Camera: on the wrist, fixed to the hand. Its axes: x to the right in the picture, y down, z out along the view.
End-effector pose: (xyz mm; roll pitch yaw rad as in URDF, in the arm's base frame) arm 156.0 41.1 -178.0 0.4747 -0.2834 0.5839
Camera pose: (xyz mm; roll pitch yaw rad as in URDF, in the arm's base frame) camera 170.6 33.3 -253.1 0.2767 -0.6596 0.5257
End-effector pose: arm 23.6 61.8 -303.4 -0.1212 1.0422 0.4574
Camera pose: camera 0.0 -9.7 -318.7 -0.1758 0.6886 0.6772
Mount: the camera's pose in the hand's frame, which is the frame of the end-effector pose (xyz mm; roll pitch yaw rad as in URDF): -13.4 -46.9 -59.4 -0.2494 -0.3556 0.1361
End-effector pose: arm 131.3 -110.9 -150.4 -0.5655 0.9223 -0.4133
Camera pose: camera 76.9 -165.1 -154.8 -0.5193 0.6483 -0.0356
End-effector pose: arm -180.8 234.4 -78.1 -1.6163 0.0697 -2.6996
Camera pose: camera -196.3 290.3 -27.7 -1.7910 0.2087 -2.3425
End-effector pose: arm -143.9 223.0 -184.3 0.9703 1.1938 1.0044
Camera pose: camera -201.6 174.2 -198.4 0.4562 0.8518 0.6713
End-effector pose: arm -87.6 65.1 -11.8 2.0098 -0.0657 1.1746
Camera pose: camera -160.3 82.2 -29.8 1.8029 -0.0282 0.7963
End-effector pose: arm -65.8 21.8 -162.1 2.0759 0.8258 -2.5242
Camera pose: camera -7.8 -28.6 -160.6 1.4401 0.8059 -3.0815
